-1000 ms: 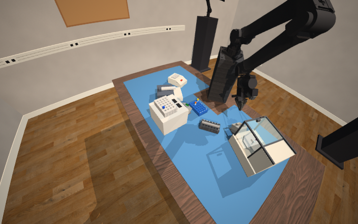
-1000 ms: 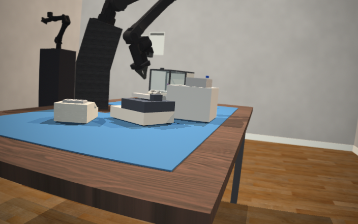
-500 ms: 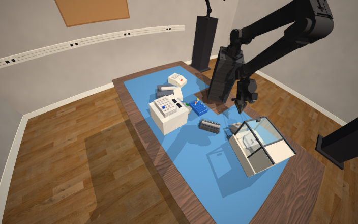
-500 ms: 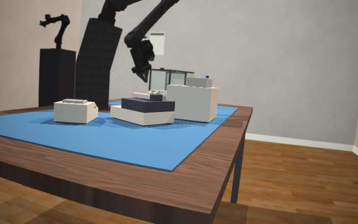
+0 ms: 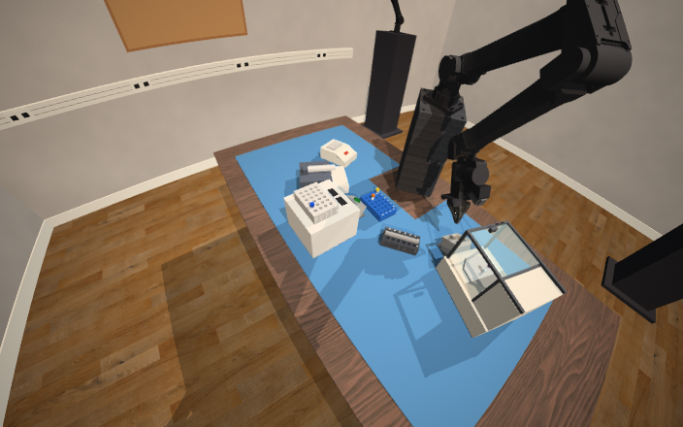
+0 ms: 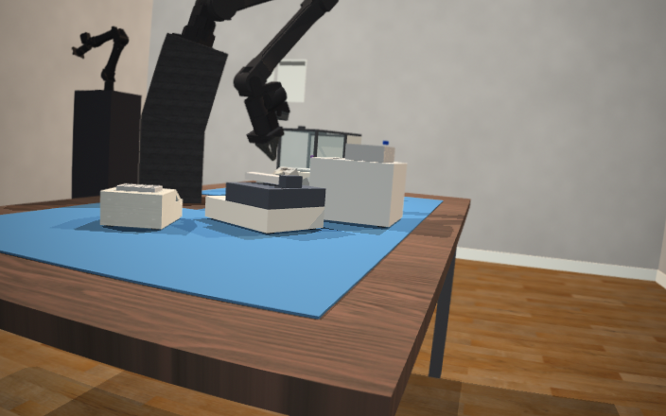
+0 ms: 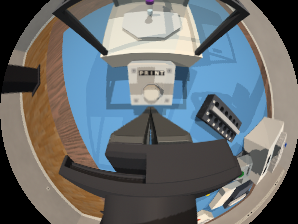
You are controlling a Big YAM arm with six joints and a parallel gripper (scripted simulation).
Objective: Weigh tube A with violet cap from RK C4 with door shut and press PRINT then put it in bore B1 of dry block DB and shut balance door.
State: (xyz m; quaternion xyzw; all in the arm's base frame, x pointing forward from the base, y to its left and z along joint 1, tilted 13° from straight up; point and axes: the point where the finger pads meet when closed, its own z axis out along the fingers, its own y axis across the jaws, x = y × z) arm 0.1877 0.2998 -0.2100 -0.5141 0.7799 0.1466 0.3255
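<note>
My hand is 50 mm above the round white print key, 30 mm to the right of it and 10 mm short of it. From my hand the other things lie so: balance door (130 mm to the left, 90 mm above, 60 mm ahead); blue rack RK (270 mm to the right, 100 mm below, 90 mm ahead); dark magnet block (150 mm ahead, 100 mm to the right, 100 mm below).
</note>
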